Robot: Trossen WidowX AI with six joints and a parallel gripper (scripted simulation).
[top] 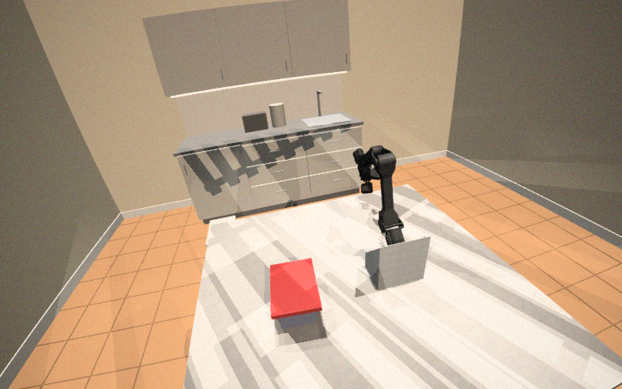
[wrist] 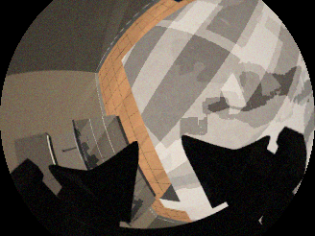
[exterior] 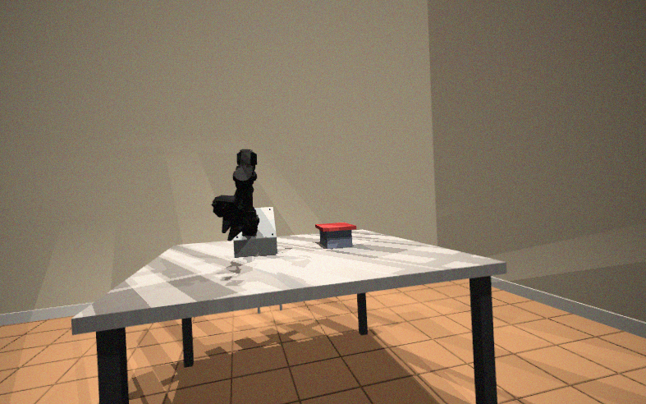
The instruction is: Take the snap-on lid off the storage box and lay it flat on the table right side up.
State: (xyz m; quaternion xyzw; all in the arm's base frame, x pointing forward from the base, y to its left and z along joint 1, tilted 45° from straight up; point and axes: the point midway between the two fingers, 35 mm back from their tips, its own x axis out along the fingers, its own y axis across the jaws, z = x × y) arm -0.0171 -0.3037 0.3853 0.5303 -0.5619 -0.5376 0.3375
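The red lid lies 46 cm ahead of my gripper tip, 62 cm to the left of it and 5 cm below it. Also, from my gripper tip: storage box 46 cm ahead, 62 cm to the left, 10 cm below.
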